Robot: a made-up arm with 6 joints.
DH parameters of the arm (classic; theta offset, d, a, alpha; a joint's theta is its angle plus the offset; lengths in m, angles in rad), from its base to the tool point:
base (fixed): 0 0.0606 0 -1.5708
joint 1: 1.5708 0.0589 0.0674 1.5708
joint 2: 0 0.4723 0.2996 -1.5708
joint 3: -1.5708 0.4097 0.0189 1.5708
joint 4: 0 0.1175 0.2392 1.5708
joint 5: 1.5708 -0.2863 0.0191 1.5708
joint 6: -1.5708 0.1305 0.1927 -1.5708
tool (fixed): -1.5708 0.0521 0 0
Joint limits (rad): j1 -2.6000..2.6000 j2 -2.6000..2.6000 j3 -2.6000..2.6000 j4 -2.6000..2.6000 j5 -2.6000..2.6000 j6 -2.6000..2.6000
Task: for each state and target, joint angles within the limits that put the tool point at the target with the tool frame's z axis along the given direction. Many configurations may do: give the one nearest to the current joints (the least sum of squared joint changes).
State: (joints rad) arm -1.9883 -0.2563 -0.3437 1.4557 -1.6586 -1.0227
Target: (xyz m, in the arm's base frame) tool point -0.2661 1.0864 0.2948 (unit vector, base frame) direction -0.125 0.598 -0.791
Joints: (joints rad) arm -2.5332 0.4581 -0.7823 0.9026 -0.9236 -0.5392
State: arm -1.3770 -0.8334 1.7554 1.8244 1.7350 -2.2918
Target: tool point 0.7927 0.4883 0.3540 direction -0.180 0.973 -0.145
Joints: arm -1.0992 -0.9443 1.2127 2.0216 1.6898 -2.5443
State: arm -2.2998 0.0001 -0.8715 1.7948 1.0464 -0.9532
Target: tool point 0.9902 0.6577 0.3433 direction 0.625 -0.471 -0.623
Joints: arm -1.5174 -0.3163 -1.4648 1.4867 0.5543 -0.9367
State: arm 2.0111 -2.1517 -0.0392 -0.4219 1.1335 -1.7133
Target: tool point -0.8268 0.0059 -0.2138 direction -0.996 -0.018 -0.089
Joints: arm 2.4628 -2.3982 -0.4458 -1.0608 1.5709 -1.6806
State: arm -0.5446 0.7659 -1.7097 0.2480 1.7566 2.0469
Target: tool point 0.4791 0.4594 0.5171 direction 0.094 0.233 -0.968
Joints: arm 0.1667 1.2581 -1.6616 -0.3424 2.3129 1.2611
